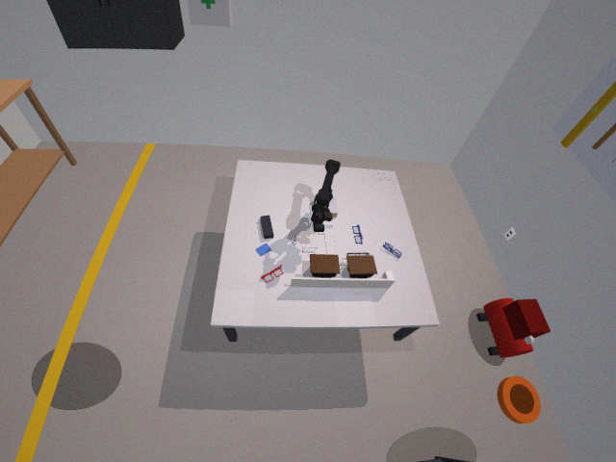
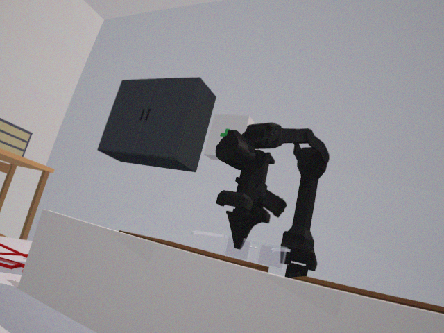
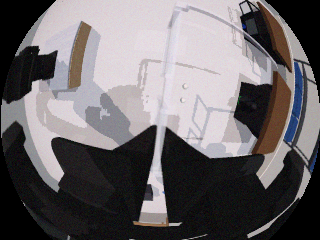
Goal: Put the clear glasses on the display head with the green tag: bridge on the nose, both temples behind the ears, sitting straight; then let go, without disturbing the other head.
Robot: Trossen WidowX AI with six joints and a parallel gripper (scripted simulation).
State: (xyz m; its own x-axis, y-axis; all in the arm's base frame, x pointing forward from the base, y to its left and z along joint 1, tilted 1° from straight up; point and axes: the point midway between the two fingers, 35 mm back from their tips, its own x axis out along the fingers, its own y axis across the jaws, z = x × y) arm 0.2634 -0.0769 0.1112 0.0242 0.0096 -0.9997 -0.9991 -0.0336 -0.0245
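Right now my gripper tip is 22 cm short of the display head, 7 cm above it and 4 cm to the right of it. The rest, counted from my gripper tip: black case: 30 cm to the right, 10 cm below, 6 cm behind; then grey piece: 12 cm to the right, 10 cm below, 4 cm ahead; then blue cloth: 32 cm to the right, 12 cm below, 11 cm ahead.
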